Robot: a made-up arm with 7 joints.
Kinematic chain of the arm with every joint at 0, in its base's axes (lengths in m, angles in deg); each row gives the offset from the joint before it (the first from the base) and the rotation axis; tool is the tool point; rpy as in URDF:
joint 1: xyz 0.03 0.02 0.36 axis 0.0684 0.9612 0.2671
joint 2: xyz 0 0.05 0.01 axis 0.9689 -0.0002 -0.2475
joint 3: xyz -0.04 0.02 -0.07 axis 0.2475 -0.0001 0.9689
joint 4: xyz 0.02 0 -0.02 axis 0.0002 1 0
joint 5: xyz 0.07 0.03 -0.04 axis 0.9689 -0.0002 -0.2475
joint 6: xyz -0.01 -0.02 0 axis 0.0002 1 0
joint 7: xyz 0.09 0.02 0 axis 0.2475 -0.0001 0.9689
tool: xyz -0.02 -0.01 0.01 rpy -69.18 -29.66 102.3
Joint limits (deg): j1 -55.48..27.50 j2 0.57..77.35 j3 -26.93..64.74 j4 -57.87..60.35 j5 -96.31..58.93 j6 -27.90..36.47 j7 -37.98..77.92
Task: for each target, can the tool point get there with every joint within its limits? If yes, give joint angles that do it. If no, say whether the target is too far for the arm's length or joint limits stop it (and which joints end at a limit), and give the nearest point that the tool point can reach.
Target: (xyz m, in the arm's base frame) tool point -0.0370 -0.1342 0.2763
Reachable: no: joint limits stop it (at a limit: joint 1, joint 2, joint 3, joint 5, joint 6, joint 7) | nearest point 0.0245 -0.0033 0.1995 | short by 0.164 m
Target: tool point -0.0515 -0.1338 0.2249
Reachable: no: joint limits stop it (at a limit: joint 1, joint 2, joint 3, joint 5, joint 6, joint 7) | nearest point -0.0142 0.0024 0.1826 | short by 0.147 m
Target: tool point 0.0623 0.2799 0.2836
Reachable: yes | joints 11.16 42.27 32.98 38.60 -78.05 23.34 19.56
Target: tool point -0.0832 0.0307 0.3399
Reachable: no: joint limits stop it (at a limit: joint 1, joint 2, joint 3, joint 4, joint 6, joint 7) | nearest point -0.0651 0.0658 0.4218 | short by 0.091 m
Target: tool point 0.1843 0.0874 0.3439
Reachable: yes | joints -27.22 21.36 -12.20 -13.95 -38.25 11.00 2.03
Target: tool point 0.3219 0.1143 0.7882
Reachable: no: too far | nearest point 0.1509 0.1457 0.5263 | short by 0.314 m
